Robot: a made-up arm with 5 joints. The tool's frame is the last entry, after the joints.
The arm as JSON. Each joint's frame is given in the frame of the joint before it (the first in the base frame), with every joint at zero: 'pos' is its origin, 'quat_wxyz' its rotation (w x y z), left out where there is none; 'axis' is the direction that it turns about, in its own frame. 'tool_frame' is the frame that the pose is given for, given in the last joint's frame.
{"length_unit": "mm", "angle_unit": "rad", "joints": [
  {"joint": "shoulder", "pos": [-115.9, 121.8, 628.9], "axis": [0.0, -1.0, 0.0]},
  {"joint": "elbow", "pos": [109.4, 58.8, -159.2], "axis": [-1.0, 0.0, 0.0]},
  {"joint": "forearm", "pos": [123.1, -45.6, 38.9], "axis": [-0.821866, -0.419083, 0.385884]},
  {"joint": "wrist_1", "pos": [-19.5, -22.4, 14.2], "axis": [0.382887, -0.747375, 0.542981]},
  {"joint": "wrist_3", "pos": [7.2, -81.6, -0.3], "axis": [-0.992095, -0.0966, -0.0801]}
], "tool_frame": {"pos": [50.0, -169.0, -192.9], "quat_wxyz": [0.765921, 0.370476, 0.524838, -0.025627]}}
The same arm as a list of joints. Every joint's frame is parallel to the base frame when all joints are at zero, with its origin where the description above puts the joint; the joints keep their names.
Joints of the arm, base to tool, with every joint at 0 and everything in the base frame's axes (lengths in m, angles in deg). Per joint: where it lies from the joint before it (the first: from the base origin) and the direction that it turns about. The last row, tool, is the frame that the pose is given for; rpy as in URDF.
shoulder: origin -0.1159 0.1218 0.6289 axis 0 -1 0
elbow: origin 0.1094 0.0588 -0.1592 axis -1 0 0
forearm: origin 0.1231 -0.0456 0.0389 axis -0.821866 -0.419083 0.385884
wrist_1: origin -0.0195 -0.0224 0.0142 axis 0.382887 -0.747375 0.542981
wrist_3: origin 0.0072 -0.0816 -0.0003 axis -0.992095 -0.0966 -0.0801
tool: origin 0.0500 -0.1690 -0.1929 rpy 72.10 55.38 37.98

